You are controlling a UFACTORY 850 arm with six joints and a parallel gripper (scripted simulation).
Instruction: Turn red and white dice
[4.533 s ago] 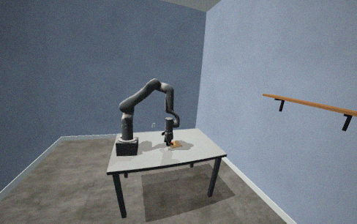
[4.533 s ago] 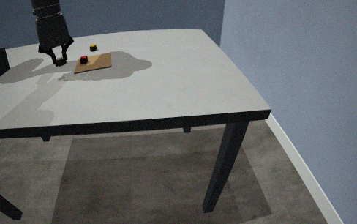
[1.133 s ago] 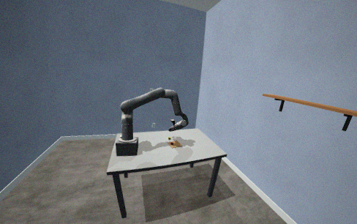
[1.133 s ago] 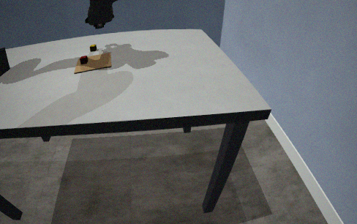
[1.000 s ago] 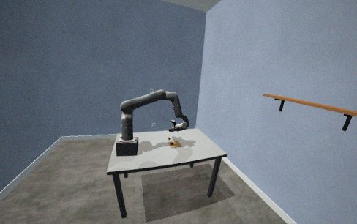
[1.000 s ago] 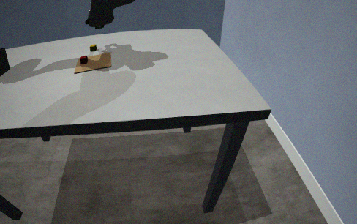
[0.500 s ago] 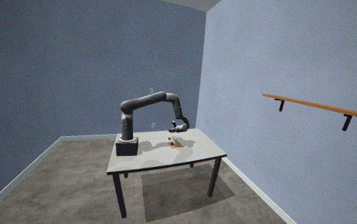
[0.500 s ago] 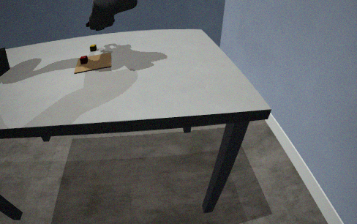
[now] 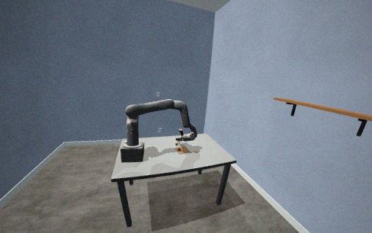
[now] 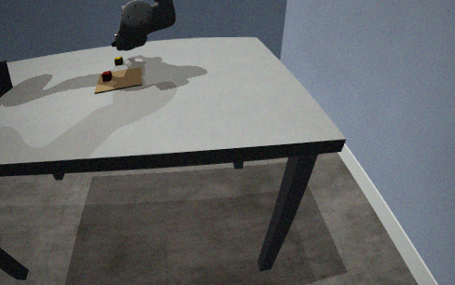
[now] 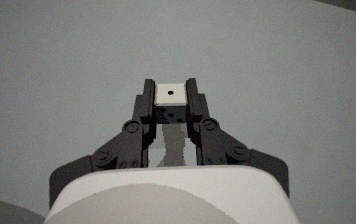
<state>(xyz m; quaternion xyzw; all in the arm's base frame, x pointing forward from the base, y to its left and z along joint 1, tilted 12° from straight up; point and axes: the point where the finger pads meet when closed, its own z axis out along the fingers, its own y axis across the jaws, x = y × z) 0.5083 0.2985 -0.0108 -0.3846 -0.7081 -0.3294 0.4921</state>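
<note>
Right now the yellow die is 2 cm behind my hand, 6 cm to the right of it and 4 cm below it. From my hand the other things lie so: tan mat: 4 cm ahead, 19 cm to the right, 5 cm below; then white die: 1 cm to the left, 1 cm below; then red die: 20 cm to the right, 4 cm below.
</note>
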